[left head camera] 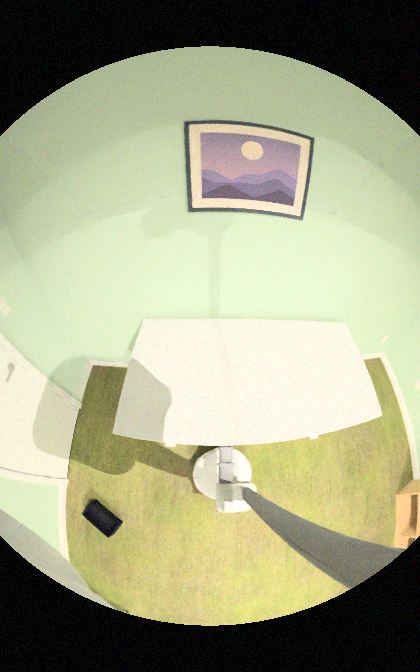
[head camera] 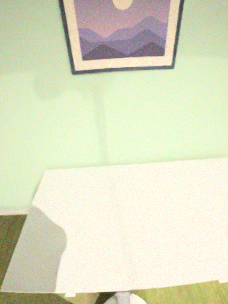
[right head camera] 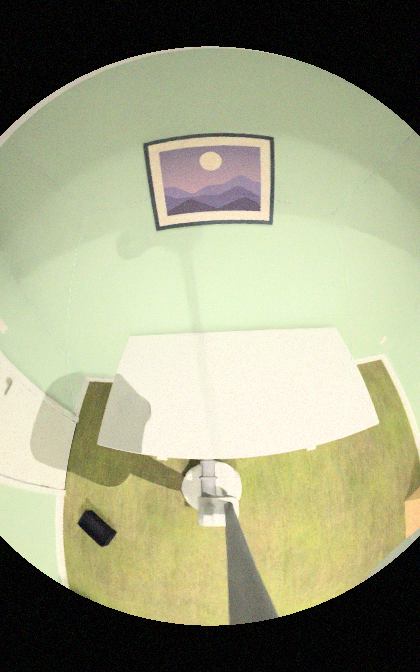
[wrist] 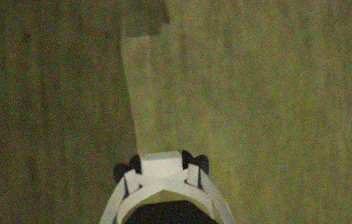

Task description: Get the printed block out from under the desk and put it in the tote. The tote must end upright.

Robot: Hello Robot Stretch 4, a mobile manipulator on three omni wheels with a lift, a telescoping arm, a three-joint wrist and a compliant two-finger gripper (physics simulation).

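Places are measured from the robot's base along level axes (x ahead, y left, z up), in centimetres.
Pixels of known places: gripper, fingertip midpoint: (wrist: 161, 165).
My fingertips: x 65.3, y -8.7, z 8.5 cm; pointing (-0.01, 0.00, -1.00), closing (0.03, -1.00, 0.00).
Behind a point stands the place of what it marks.
The printed block (wrist: 162, 163) @(x 66.4, y -8.8, z 12.3 cm), a pale plain block, sits between the fingertips in the wrist view. My gripper (wrist: 161, 165) @(x 65.3, y -8.7, z 8.5 cm) is shut on it, with a dark pad against each side. The block's shadow lies apart from it on the floor, so it is held above the floor. The white desk (head camera: 165, 225) @(x 43.6, y -26.4, z 69.3 cm) (left head camera: 260, 380) (right head camera: 250, 390) @(x 50.0, y -23.2, z 69.3 cm) hides the gripper and block in the head views. The tote (left head camera: 102, 518) (right head camera: 97, 528) @(x -61.3, y 98.2, z -2.5 cm), a small black box, is on the floor left of my base; its exact pose is hard to tell.
My white round base (left head camera: 205, 472) (right head camera: 192, 487) @(x -0.3, y 12.5, z 18.7 cm) is at the desk's front edge, with the arm running under the top. A wooden shelf unit (left head camera: 401, 520) (right head camera: 414, 517) is at the far right. A door (left head camera: 25, 425) (right head camera: 20, 440) @(x -1.6, y 142.4, z 59.8 cm) is in the left wall.
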